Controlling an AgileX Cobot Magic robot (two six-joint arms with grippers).
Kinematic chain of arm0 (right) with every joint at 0, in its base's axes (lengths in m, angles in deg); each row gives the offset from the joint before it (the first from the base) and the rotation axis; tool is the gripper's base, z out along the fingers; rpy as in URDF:
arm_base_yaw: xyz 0 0 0.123 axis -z
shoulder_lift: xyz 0 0 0 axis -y
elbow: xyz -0.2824 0 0.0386 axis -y
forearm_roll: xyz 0.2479 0 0.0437 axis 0.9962 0 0.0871
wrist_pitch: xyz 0 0 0 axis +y
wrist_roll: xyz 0.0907 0 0.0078 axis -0.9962 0 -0.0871
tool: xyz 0 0 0 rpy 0 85 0
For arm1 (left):
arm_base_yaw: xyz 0 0 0.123 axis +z
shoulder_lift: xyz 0 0 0 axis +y
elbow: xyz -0.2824 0 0.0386 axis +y
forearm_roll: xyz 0.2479 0 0.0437 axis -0.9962 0 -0.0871
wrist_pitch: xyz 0 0 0 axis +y
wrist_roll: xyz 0.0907 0 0.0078 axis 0.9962 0 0.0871
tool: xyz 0 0 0 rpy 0 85 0
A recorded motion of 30 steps. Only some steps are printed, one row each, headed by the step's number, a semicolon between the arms.
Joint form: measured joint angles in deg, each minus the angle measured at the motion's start. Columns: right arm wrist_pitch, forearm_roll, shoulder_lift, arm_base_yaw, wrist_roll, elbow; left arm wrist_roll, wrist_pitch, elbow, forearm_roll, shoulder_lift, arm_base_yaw.
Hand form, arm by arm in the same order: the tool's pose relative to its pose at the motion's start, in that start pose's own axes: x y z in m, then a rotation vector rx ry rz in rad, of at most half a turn. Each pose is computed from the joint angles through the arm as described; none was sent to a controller.
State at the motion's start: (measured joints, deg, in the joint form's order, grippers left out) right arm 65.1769 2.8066 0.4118 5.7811 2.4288 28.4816; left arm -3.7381 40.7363 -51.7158 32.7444 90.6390 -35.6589
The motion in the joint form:
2: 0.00 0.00 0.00 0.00 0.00 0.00; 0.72 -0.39 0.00 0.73 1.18 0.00
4: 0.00 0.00 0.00 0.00 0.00 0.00; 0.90 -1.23 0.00 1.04 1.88 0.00
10: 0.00 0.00 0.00 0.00 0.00 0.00; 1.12 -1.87 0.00 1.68 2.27 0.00
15: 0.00 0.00 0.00 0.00 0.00 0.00; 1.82 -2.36 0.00 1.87 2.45 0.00
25: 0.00 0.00 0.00 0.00 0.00 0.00; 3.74 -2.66 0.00 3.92 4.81 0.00
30: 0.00 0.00 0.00 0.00 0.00 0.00; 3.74 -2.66 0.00 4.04 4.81 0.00
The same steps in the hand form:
2: 0.0000 0.0000 0.0000 0.0000 0.0000 0.0000; -0.0012 0.0014 0.0058 -0.0009 0.0104 -0.0044
4: 0.0000 0.0000 0.0000 0.0000 0.0000 0.0000; -0.0028 0.0024 0.0093 -0.0024 0.0058 -0.0098
10: 0.0000 0.0000 0.0000 0.0000 0.0000 0.0000; -0.0039 0.0024 0.0112 0.0019 0.0005 -0.0170
15: 0.0000 0.0000 0.0000 0.0000 0.0000 0.0000; -0.0048 0.0026 0.0121 0.0028 -0.0055 -0.0085
25: 0.0000 0.0000 0.0000 0.0000 0.0000 0.0000; -0.0058 0.0053 0.0238 0.0057 0.0228 -0.0179
30: 0.0000 0.0000 0.0000 0.0000 0.0000 0.0000; -0.0058 0.0052 0.0238 0.0070 0.0228 -0.0196

